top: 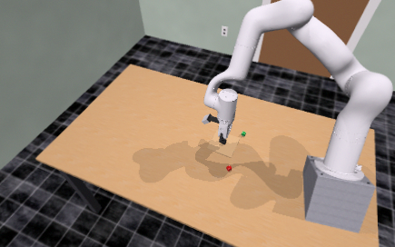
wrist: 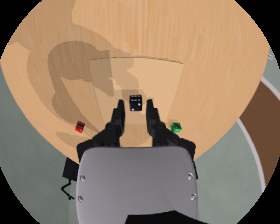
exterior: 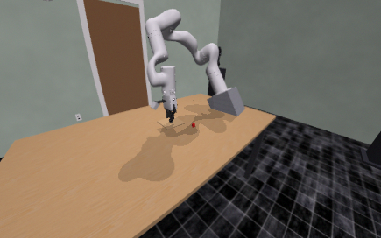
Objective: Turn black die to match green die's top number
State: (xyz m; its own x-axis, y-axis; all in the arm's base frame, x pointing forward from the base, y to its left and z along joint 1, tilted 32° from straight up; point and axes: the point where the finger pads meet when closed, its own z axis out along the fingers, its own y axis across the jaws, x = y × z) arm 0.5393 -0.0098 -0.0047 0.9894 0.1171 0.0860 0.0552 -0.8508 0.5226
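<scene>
My hand is 4 cm above the black die and 1 cm past it. From my hand the other things lie so: green die 10 cm to the right, 8 cm behind, 4 cm below; red die 14 cm to the left, 9 cm behind, 4 cm below; tan mat 5 cm below.
</scene>
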